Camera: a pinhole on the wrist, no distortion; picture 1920 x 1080 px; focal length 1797.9 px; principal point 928.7 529.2 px. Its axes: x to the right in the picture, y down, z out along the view. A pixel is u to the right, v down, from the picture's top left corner.
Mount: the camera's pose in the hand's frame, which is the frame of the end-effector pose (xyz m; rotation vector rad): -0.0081 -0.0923 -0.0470 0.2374 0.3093 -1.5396
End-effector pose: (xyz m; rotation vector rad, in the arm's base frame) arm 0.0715 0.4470 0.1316 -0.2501 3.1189 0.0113
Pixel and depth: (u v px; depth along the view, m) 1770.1 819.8 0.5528
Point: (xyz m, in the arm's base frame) 0.0520 -0.0828 -0.2526
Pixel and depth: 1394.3 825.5 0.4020
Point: 0.0503 0.1152 -0.1633
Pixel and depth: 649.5 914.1 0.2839
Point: 0.0327 0.2938 -0.1021
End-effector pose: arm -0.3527 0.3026 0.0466 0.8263 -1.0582 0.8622
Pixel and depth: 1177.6 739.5 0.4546
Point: -0.1973 -0.1299 0.1618
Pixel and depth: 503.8 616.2 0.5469
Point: -0.3934 -0.2070 0.2041
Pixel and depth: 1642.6 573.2 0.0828
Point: -0.2254 0.2206 0.0273
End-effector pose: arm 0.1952 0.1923 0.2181 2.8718 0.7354 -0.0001
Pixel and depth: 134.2 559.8 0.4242
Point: 0.2002 0.1826 -0.2016
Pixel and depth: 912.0 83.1 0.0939
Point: 0.1143 0.2792 0.1563
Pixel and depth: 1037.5 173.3 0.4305
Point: 0.0200 0.3266 -0.1704
